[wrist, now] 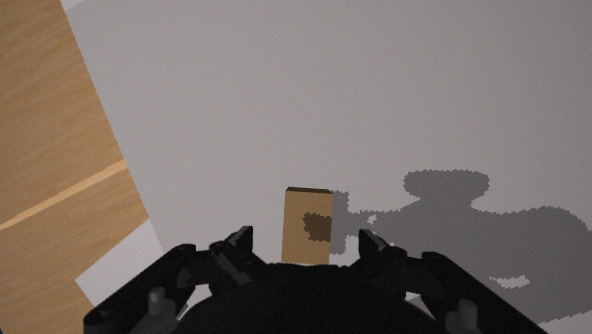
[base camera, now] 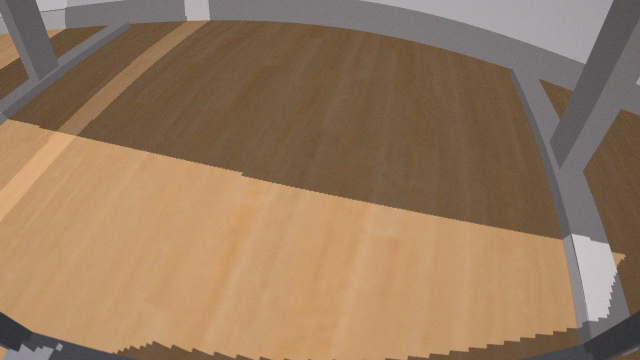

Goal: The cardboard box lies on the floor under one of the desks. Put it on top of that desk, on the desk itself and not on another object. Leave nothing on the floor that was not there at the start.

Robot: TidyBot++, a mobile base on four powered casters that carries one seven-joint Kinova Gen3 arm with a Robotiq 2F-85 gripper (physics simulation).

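Frame: origin at the arm's base, x ahead, y left, z up, level; millimetres.
Seen in the pictures: gripper, between the fingertips: (wrist: 305,239).
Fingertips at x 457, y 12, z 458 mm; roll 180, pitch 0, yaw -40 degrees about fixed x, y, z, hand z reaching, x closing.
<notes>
A point is followed by its place in that frame.
The brown cardboard box (wrist: 307,230) @(x 447, y -7, z 373 mm) lies flat on the light grey desk top (wrist: 280,100) @(x 528, y 159, z 323 mm) in the wrist view, in from the desk's left edge. My gripper (wrist: 305,239) @(x 457, y 12, z 458 mm) is open, with its fingers wide apart and nothing between them. It hangs above the box, apart from it, and its palm hides the area just below the box in the view. The arm's shadow falls on the right part of the desk top and on part of the box. The box does not show in the base camera view.
In the base camera view, grey desk legs stand at the left (base camera: 31,40) @(x 779, y 731, z -264 mm) and right (base camera: 592,75) @(x 501, y -431, z -204 mm), with floor bars (base camera: 570,185) @(x 423, y -427, z -372 mm) along the sides. A grey wall base runs behind them. Wooden floor (base camera: 300,250) @(x 333, y 10, z -397 mm) (wrist: 45,125) @(x -515, y 1169, z -397 mm) shows in both views, beside the desk's left edge in the wrist view.
</notes>
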